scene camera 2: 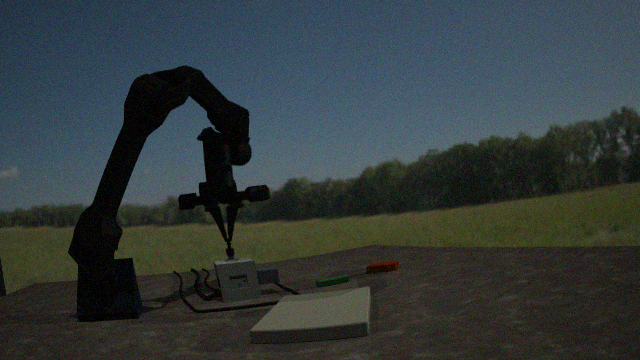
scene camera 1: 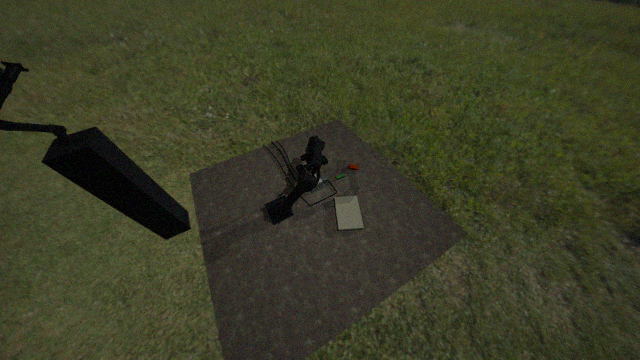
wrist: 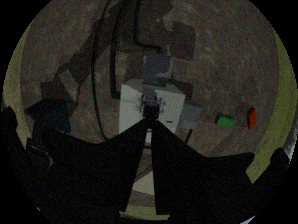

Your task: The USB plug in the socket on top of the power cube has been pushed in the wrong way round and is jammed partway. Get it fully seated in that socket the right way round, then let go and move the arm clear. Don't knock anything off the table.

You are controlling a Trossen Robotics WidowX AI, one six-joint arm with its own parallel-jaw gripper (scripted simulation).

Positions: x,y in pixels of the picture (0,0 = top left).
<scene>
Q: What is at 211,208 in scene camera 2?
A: The gripper.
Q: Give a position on a flat pale slab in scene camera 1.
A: At 348,213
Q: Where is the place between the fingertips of the gripper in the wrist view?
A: At 150,124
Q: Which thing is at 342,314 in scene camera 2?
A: A flat pale slab.
</scene>
